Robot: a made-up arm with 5 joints. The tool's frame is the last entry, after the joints.
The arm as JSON. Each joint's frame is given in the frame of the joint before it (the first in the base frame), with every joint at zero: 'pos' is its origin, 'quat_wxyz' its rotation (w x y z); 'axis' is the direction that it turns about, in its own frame. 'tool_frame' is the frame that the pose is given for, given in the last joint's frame.
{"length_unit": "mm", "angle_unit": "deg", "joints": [
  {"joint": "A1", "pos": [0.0, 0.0, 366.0], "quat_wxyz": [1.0, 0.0, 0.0, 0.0], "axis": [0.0, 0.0, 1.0]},
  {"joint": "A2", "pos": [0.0, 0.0, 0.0], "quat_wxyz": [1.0, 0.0, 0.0, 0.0], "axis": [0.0, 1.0, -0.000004]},
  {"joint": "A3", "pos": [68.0, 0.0, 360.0], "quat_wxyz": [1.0, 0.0, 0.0, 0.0], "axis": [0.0, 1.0, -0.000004]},
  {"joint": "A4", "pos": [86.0, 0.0, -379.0], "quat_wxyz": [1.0, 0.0, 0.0, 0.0], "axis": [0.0, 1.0, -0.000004]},
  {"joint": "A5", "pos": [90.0, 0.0, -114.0], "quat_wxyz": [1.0, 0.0, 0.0, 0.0], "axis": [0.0, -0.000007, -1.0]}
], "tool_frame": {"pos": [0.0, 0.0, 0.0], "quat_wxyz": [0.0, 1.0, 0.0, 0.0]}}
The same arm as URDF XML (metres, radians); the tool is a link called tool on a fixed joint. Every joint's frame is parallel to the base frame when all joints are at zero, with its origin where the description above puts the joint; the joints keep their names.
<robot name="arm">
  <joint name="A1" type="continuous">
    <parent link="base_link"/>
    <child link="link1"/>
    <origin xyz="0 0 0.366"/>
    <axis xyz="0 0 1"/>
  </joint>
  <joint name="A2" type="continuous">
    <parent link="link1"/>
    <child link="link2"/>
    <origin xyz="0 0 0"/>
    <axis xyz="0 1 0"/>
  </joint>
  <joint name="A3" type="continuous">
    <parent link="link2"/>
    <child link="link3"/>
    <origin xyz="0.068 0 0.36"/>
    <axis xyz="0 1 0"/>
  </joint>
  <joint name="A4" type="continuous">
    <parent link="link3"/>
    <child link="link4"/>
    <origin xyz="0.086 0 -0.379"/>
    <axis xyz="0 1 0"/>
  </joint>
  <joint name="A5" type="continuous">
    <parent link="link4"/>
    <child link="link5"/>
    <origin xyz="0.09 0 -0.114"/>
    <axis xyz="0 0 -1"/>
  </joint>
  <joint name="tool_joint" type="fixed">
    <parent link="link5"/>
    <child link="tool"/>
    <origin xyz="0 0 0" rpy="3.1416 0 0"/>
  </joint>
  <link name="base_link"/>
  <link name="link1"/>
  <link name="link2"/>
  <link name="link3"/>
  <link name="link4"/>
  <link name="link5"/>
  <link name="tool"/>
</robot>

